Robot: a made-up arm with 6 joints.
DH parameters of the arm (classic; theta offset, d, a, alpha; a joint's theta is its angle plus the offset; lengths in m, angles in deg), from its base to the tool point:
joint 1: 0 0.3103 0 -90
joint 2: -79.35 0 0.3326 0
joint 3: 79.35 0 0.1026 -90
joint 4: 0 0.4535 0 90
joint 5: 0 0 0.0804 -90
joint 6: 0 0.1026 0 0
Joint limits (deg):
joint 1: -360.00..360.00
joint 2: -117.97..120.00
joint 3: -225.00..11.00
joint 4: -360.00..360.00
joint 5: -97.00..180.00
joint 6: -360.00..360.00
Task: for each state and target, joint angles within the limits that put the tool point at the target. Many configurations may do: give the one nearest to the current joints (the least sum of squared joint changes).
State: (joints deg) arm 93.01 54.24 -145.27 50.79 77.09 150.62
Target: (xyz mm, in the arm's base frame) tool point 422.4 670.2 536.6
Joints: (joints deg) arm 52.43 41.55 -131.47 42.92 94.33 150.62
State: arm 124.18 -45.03 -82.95 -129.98 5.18 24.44
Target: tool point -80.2 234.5 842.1
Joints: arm 97.59 -55.67 -61.36 -138.92 3.57 24.44
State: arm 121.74 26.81 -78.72 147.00 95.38 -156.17
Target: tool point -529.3 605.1 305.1
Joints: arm 127.48 43.69 -93.66 149.21 89.12 -156.17
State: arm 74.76 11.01 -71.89 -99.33 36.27 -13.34
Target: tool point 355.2 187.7 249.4
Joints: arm 32.91 -17.45 -20.57 -94.40 53.90 -13.34
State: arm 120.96 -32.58 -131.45 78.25 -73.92 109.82
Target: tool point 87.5 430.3 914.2
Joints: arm 95.22 2.80 -116.28 81.95 -63.86 109.82
